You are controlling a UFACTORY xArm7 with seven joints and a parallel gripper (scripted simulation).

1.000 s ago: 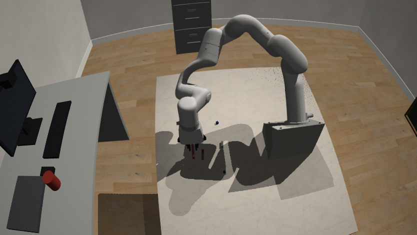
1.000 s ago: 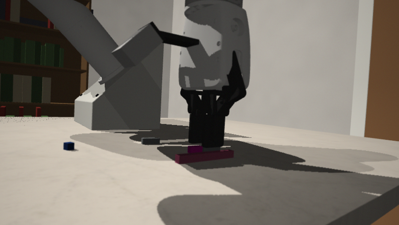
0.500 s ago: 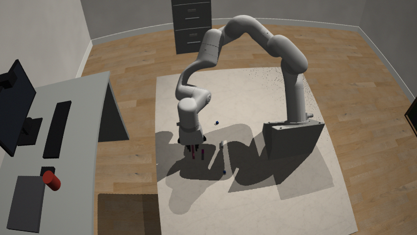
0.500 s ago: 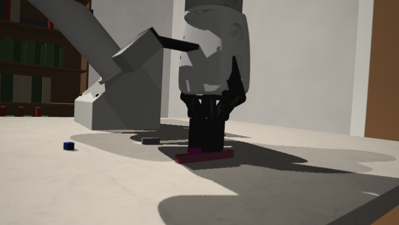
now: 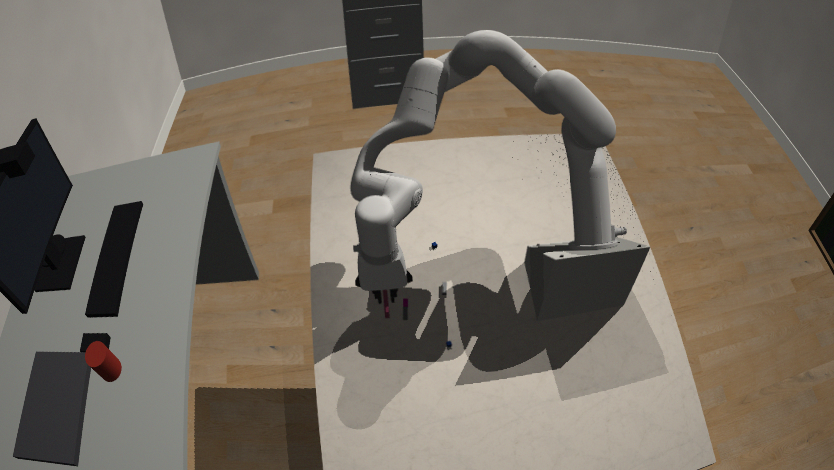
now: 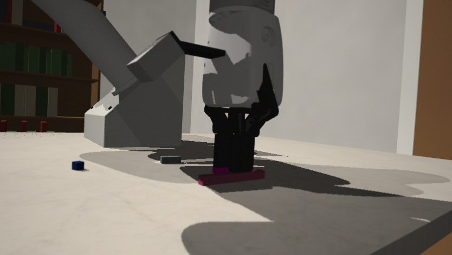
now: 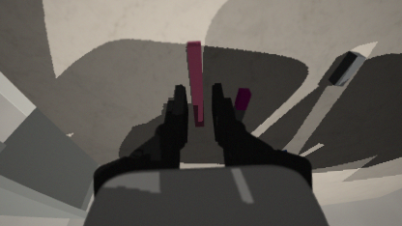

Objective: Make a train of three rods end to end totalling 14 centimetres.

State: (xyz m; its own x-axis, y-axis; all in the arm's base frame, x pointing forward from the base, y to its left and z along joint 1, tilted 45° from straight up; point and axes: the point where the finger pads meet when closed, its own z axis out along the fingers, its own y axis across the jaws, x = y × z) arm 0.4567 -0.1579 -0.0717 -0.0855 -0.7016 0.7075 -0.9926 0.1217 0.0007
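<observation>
Right now the pink rod is 30 mm below my hand. The rest, counted from my hand: magenta rod: 40 mm behind, 20 mm to the left, 30 mm below; then grey rod: 140 mm behind, 10 mm to the right, 30 mm below.
</observation>
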